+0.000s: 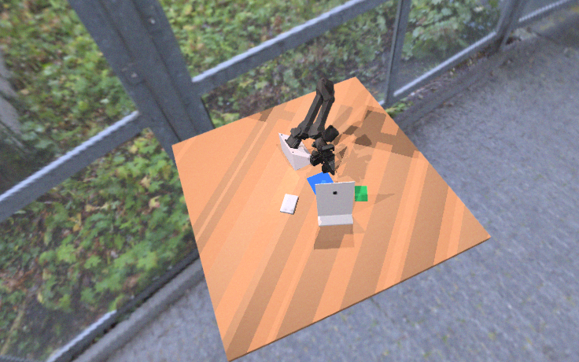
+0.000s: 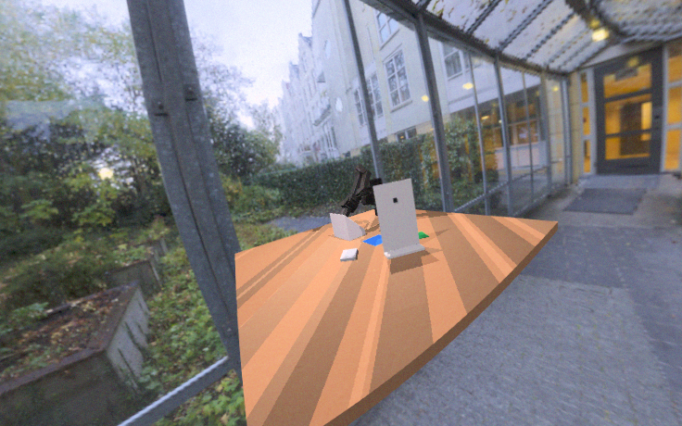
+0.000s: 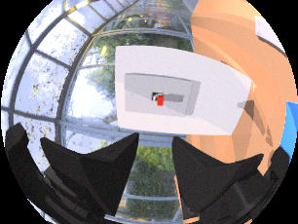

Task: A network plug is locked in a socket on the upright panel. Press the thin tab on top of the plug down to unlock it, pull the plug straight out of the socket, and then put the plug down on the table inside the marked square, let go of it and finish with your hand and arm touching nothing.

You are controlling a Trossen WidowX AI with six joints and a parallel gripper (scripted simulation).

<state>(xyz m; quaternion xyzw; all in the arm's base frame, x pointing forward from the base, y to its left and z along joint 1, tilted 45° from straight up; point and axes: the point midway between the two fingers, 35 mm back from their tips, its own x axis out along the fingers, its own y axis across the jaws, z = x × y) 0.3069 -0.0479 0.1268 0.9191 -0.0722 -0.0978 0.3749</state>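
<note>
My gripper tip is now 80 mm short of the network plug and 50 mm to the left of it. The rest, counted from my gripper tip: green square 230 mm below, 130 mm to the left, 50 mm ahead; then grey panel 100 mm ahead, 90 mm below, 60 mm to the right; then blue marked square 230 mm below, 120 mm behind.
</note>
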